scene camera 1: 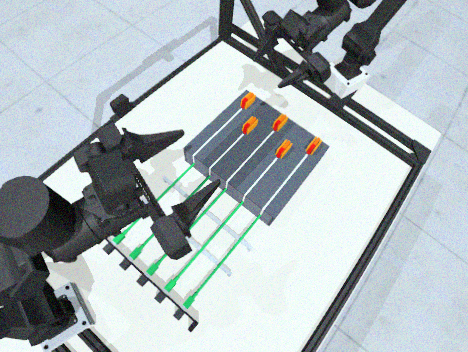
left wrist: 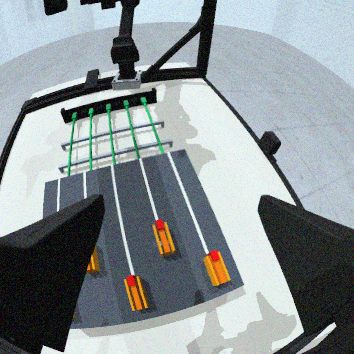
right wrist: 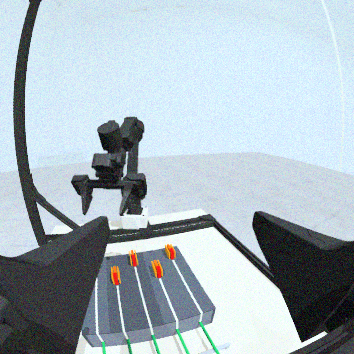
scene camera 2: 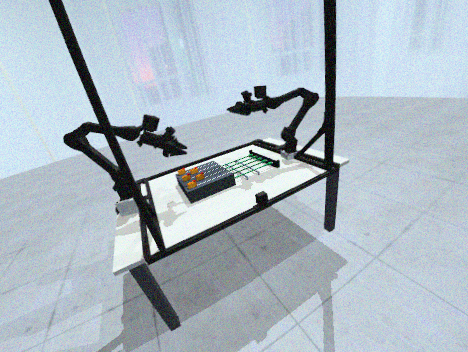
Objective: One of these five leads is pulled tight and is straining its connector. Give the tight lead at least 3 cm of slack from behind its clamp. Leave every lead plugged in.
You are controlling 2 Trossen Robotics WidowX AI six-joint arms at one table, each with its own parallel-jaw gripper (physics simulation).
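Frame: origin at the left arm's base, x ahead, y left, z up, level; metres.
Seen in the pictures: left gripper, fingertip midpoint: (scene camera 1: 265,73) (left wrist: 184,203) (right wrist: 101,214) (scene camera 2: 187,150); right gripper, fingertip midpoint: (scene camera 1: 201,155) (right wrist: 182,222) (scene camera 2: 228,110); left arm's base, origin of the base link: (scene camera 1: 347,69) (right wrist: 134,210) (scene camera 2: 127,196); right arm's base, origin of the base link: (scene camera 1: 57,316) (left wrist: 127,75) (scene camera 2: 291,151).
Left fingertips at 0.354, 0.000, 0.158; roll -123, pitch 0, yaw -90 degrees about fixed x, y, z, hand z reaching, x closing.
Pixels of each thing's top centre, then the offset from my left fingertips to it, as dx, dy, dz. "spot": a spot on its surface instead.
- black connector bar, surface spot: (scene camera 1: 194,325) (left wrist: 61,110) spot: +0.382, +0.325, -0.190
- outermost left clamp, surface spot: (scene camera 1: 247,101) spot: -0.011, -0.049, -0.149
- outermost right clamp, surface spot: (scene camera 1: 313,146) spot: -0.064, +0.152, -0.138
- block, surface spot: (left wrist: 162,144) spot: +0.257, +0.018, -0.219
- small black box, surface spot: (left wrist: 270,143) (scene camera 1: 126,102) (scene camera 2: 257,195) spot: +0.249, -0.243, -0.191
Five green leads run from green plugs on a black connector bar (scene camera 1: 194,325) (left wrist: 64,115) and continue as white lines across a dark grey block (scene camera 1: 270,217) (scene camera 2: 212,190) (left wrist: 210,220) (right wrist: 192,280). Each ends at an orange clamp with a red part, such as the outermost left clamp (scene camera 1: 247,101) and outermost right clamp (scene camera 1: 313,146) in scene camera 1. All leads look nearly straight; I cannot tell which is tight. My left gripper (scene camera 2: 185,150) (left wrist: 184,203) (right wrist: 101,214) is open and empty above the clamp end. My right gripper (scene camera 1: 201,157) (right wrist: 182,222) is open and empty, high above the leads.
Two thin pale rails cross beneath the green leads, one nearer the bar (left wrist: 152,124) and one nearer the block (left wrist: 162,145). A black frame (scene camera 1: 372,232) edges the white table, with a small black box (scene camera 1: 120,105) (scene camera 2: 261,198) (left wrist: 270,143) on one side.
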